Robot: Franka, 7 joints.
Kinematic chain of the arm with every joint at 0, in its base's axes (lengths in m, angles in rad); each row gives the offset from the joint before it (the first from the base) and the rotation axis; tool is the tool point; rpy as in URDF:
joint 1: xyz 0 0 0.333 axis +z
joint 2: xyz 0 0 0 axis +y
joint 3: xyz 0 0 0.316 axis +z
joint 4: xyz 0.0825 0 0 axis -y
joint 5: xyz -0.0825 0 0.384 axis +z
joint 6: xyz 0 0 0 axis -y
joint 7: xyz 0.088 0 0 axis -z
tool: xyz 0 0 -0.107 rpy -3.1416 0 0
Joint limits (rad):
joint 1: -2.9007..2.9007
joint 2: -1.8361..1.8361
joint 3: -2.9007..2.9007
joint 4: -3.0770..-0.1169
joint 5: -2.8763..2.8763
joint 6: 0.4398..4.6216
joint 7: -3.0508..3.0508
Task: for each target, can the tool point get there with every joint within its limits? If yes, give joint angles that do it. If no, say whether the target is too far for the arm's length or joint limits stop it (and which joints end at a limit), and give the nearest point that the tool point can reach.
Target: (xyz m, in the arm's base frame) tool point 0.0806 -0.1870 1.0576
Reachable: yes | joints 1.5196 -0.8723 -0.4840 -1.1315 -1.3147 3.6313 -0.4316
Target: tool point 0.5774 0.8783 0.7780
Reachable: no: too far | nearest point 0.4340 0.6601 0.6675 | short by 0.284 m
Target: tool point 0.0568 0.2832 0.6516
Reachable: yes | joints 0.4879 -1.1404 0.3001 -2.6000 -1.3568 3.3452 0.7067
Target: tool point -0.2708 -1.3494 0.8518
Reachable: no: too far | nearest point -0.1579 -0.7871 0.6356 | short by 0.613 m
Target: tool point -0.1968 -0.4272 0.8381
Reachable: yes | joints 0.0649 -1.3329 -0.6629 -1.6981 -1.6375 2.0329 0.6578
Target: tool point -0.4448 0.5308 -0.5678
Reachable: no: too far | nearest point -0.3474 0.4146 -0.2942 | short by 0.313 m
